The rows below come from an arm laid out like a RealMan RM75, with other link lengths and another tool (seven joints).
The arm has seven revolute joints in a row. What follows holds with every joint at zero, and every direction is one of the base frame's. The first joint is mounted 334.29 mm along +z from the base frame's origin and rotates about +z. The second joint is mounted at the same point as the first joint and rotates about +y. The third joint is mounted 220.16 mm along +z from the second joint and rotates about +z. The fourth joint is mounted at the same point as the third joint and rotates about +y. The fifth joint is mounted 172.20 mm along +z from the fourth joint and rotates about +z. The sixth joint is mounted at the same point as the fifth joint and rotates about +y. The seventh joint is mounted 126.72 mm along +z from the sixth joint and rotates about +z. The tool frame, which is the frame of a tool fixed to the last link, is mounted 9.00 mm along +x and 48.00 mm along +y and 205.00 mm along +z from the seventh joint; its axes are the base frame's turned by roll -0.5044, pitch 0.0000 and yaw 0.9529 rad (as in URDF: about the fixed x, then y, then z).
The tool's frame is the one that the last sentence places.
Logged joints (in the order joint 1, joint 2, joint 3, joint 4, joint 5, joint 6, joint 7), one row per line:
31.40 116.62 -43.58 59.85 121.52 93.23 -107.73
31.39 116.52 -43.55 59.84 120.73 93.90 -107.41
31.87 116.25 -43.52 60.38 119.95 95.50 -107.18
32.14 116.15 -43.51 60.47 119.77 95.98 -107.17
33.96 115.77 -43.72 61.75 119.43 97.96 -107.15
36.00 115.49 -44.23 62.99 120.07 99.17 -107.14
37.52 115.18 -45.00 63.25 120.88 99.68 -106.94
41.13 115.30 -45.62 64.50 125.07 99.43 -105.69
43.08 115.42 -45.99 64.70 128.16 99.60 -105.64
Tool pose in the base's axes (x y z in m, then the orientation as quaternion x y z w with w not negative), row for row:
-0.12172 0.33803 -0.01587 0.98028 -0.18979 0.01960 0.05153
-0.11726 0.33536 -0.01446 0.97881 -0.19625 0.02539 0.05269
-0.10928 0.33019 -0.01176 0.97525 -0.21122 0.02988 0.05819
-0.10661 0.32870 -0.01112 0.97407 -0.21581 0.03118 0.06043
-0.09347 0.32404 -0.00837 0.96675 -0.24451 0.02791 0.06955
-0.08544 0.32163 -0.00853 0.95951 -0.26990 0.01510 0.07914
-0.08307 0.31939 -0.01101 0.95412 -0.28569 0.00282 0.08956
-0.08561 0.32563 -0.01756 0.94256 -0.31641 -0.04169 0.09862
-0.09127 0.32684 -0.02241 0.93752 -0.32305 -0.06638 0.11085
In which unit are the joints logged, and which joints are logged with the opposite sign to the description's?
The joints are logged in degrees. Opposite sign: joint 1, joint 2, joint 3.
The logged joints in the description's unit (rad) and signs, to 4 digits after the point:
-0.5480 -2.0354 0.7606 1.0446 2.1209 1.6272 -1.8802
-0.5479 -2.0337 0.7601 1.0444 2.1071 1.6389 -1.8747
-0.5562 -2.0289 0.7596 1.0538 2.0935 1.6668 -1.8706
-0.5609 -2.0272 0.7594 1.0554 2.0904 1.6752 -1.8705
-0.5927 -2.0206 0.7631 1.0777 2.0844 1.7097 -1.8701
-0.6283 -2.0157 0.7720 1.0994 2.0956 1.7308 -1.8699
-0.6548 -2.0103 0.7854 1.1039 2.1098 1.7397 -1.8665
-0.7179 -2.0124 0.7962 1.1257 2.1829 1.7354 -1.8446
-0.7519 -2.0145 0.8027 1.1292 2.2368 1.7383 -1.8438

